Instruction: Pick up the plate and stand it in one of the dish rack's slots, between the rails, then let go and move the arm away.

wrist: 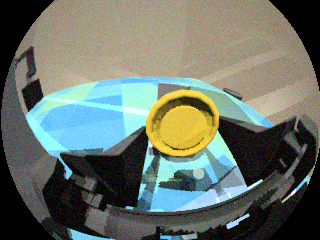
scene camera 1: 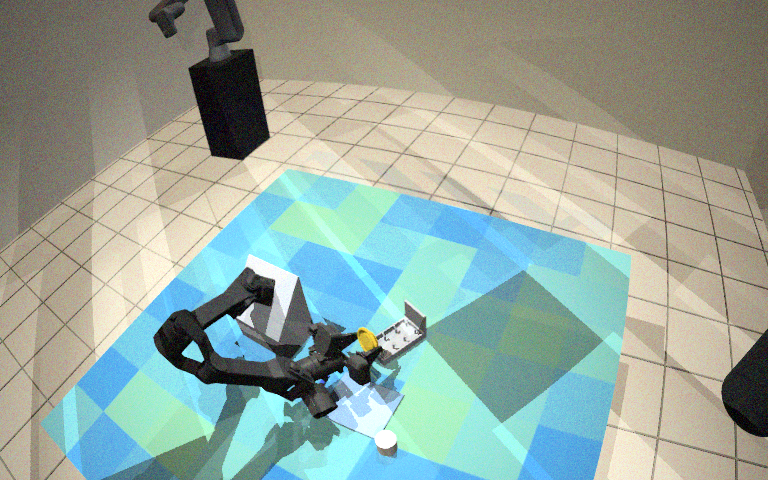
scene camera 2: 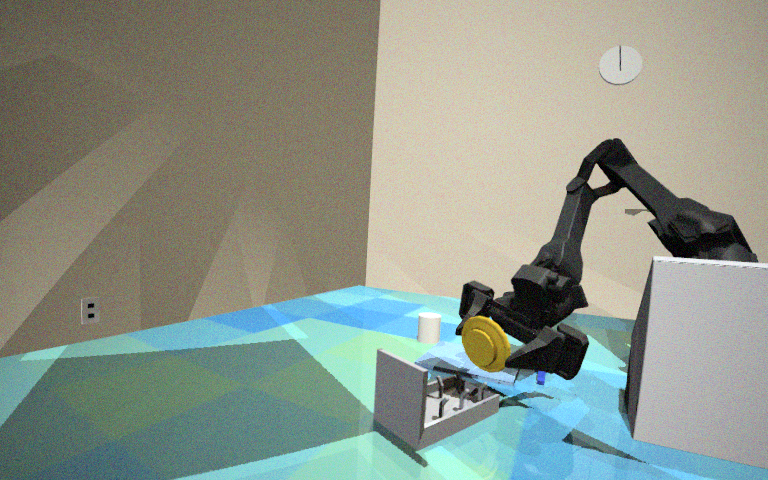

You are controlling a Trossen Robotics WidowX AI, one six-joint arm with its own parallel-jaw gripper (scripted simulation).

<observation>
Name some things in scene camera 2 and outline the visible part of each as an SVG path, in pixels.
My gripper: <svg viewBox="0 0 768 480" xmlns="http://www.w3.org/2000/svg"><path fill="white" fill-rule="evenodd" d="M463 285L459 307L459 316L463 320L456 328L456 336L462 335L464 324L472 317L495 318L503 323L504 333L525 344L524 347L512 353L505 360L504 366L506 368L539 370L548 374L555 373L565 380L572 380L579 373L589 345L587 335L563 323L557 326L557 330L552 329L560 319L559 304L565 303L570 294L572 278L559 276L558 273L544 267L523 264L511 279L515 296L510 298L509 307L493 299L494 291L485 284L472 281Z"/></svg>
A yellow plate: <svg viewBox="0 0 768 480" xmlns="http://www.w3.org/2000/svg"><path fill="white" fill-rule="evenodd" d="M472 317L464 324L461 333L465 354L478 369L480 368L489 373L502 371L506 368L504 366L505 360L511 355L508 337L499 324L492 319L481 316Z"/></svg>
A grey dish rack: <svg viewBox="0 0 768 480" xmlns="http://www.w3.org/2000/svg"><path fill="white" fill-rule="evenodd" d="M377 349L373 419L396 434L398 438L413 446L415 450L420 451L499 412L500 395L485 389L488 385L486 381L480 386L470 383L461 378L458 370L455 370L456 376L453 375L444 379L437 376L437 381L428 384L427 369L423 369L396 354L383 349Z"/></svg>
</observation>
